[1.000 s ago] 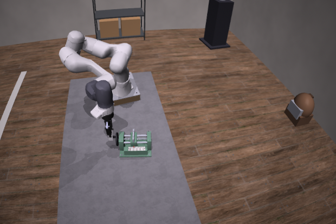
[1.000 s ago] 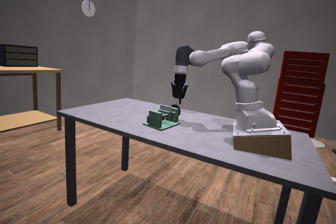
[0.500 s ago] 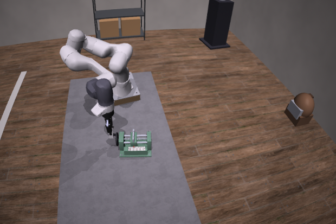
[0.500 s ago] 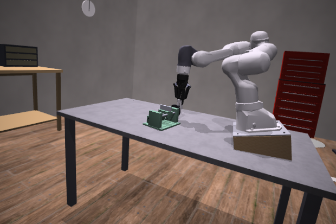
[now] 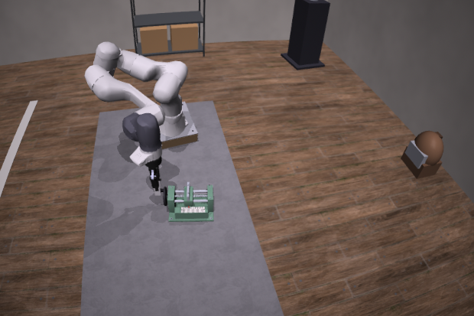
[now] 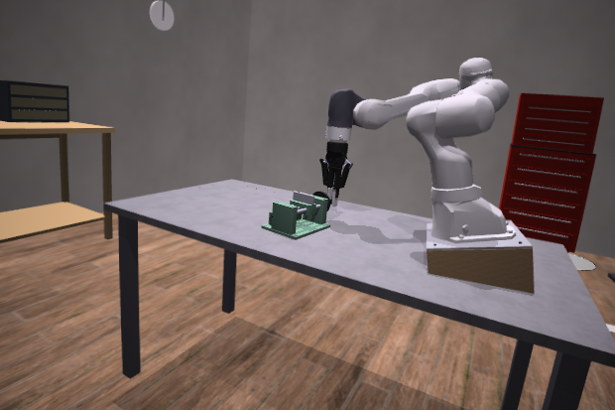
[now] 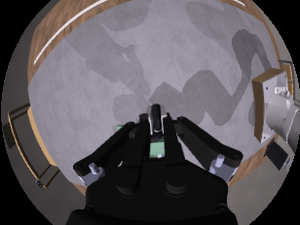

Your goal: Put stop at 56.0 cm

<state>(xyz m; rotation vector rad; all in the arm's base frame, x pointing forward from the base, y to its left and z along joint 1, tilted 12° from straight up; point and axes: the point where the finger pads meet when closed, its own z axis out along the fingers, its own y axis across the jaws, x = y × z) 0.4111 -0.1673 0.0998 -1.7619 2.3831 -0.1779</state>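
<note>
The black handwheel is 2 cm to the left of my hand, 2 cm below it and 1 cm ahead of it. The rest, counted from my hand: stop carriage (12 cm to the left, 8 cm ahead, 1 cm below).
</note>
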